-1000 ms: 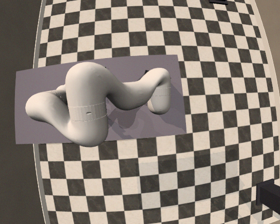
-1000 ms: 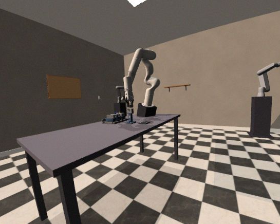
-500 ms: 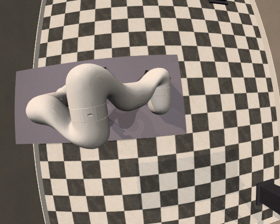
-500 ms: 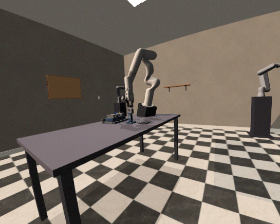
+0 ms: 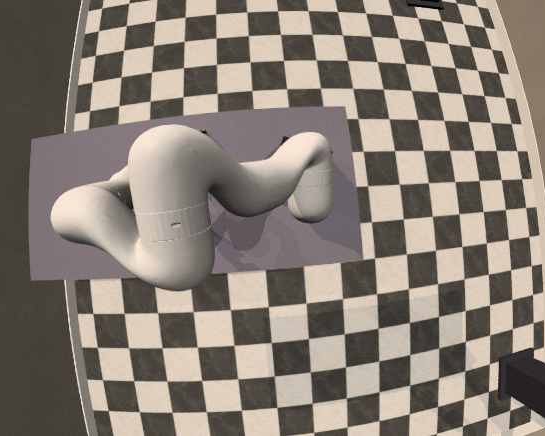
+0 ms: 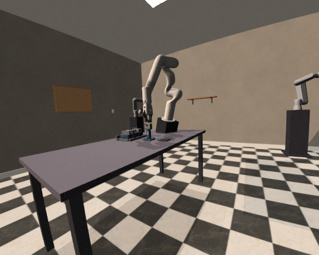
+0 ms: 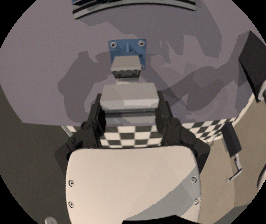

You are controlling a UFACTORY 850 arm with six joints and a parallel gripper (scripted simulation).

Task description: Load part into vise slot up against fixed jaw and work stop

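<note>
Now: hand right at the part. From my hand the other things lie so: vise 10 mm behind, 240 mm to the right, 160 mm below; then air cylinder rod 30 mm behind, 240 mm to the right, 120 mm below.
</note>
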